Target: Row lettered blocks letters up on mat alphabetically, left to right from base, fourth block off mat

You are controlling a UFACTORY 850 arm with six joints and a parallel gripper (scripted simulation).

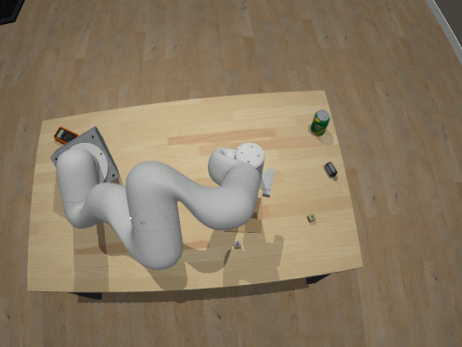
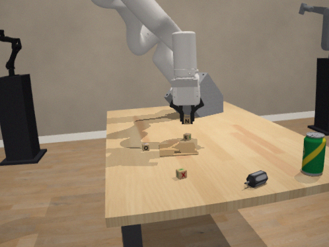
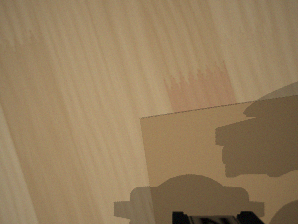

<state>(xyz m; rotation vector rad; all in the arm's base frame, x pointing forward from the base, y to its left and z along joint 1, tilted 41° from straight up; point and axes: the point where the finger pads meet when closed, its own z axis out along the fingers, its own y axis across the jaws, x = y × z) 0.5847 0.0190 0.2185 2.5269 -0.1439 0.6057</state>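
The tan mat is 1 cm behind my hand, 4 cm to the right of it and 12 cm below it. Round my hand: green can: 33 cm ahead, 32 cm to the left, 6 cm below; then orange meter: 81 cm behind, 34 cm to the left, 11 cm below.
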